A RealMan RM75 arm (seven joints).
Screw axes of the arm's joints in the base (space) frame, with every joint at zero. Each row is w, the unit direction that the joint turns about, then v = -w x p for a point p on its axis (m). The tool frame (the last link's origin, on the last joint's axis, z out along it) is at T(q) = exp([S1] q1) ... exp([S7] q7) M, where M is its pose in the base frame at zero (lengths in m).
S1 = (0, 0, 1, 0, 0, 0)
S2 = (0, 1, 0, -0.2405, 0, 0)
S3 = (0, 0, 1, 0, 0, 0)
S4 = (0, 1, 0, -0.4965, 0, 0)
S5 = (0, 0, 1, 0, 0, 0)
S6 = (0, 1, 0, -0.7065, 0, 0)
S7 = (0, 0, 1, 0, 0, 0)
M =
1 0 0 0
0 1 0 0
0 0 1 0.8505
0 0 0 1
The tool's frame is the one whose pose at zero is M.
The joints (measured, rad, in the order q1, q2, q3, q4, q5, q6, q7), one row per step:
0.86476 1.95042 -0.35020 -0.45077 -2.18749 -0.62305 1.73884
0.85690 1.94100 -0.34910 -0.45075 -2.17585 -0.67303 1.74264
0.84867 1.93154 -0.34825 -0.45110 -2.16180 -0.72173 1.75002
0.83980 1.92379 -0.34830 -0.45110 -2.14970 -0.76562 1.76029
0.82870 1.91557 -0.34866 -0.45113 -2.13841 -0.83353 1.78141
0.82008 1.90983 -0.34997 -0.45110 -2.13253 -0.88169 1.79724
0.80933 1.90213 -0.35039 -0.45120 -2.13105 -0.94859 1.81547
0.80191 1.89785 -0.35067 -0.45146 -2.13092 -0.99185 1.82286
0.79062 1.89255 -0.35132 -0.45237 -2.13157 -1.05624 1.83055
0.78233 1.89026 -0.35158 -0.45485 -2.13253 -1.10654 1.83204
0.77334 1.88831 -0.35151 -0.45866 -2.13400 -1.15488 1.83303
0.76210 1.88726 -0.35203 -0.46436 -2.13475 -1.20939 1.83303
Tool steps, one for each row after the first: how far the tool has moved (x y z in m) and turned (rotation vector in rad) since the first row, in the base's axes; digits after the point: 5 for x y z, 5 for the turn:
-0.00096 -0.00248 0.00109 -0.02043 0.02794 0.02025
-0.00195 -0.00507 0.00272 -0.03784 0.05983 0.03865
-0.00234 -0.00810 0.00372 -0.05465 0.09115 0.05260
-0.00423 -0.01303 0.00301 -0.08756 0.13997 0.07365
-0.00522 -0.01708 0.00238 -0.11316 0.17275 0.08720
-0.00669 -0.02302 0.00132 -0.15266 0.21048 0.10708
-0.00747 -0.02730 0.00039 -0.17951 0.23079 0.12127
-0.00862 -0.03417 -0.00126 -0.22086 0.25791 0.14357
-0.01000 -0.03970 -0.00286 -0.25361 0.27534 0.16421
-0.01091 -0.04544 -0.00399 -0.28433 0.29094 0.18347
-0.01173 -0.05239 -0.00529 -0.31855 0.30804 0.20550

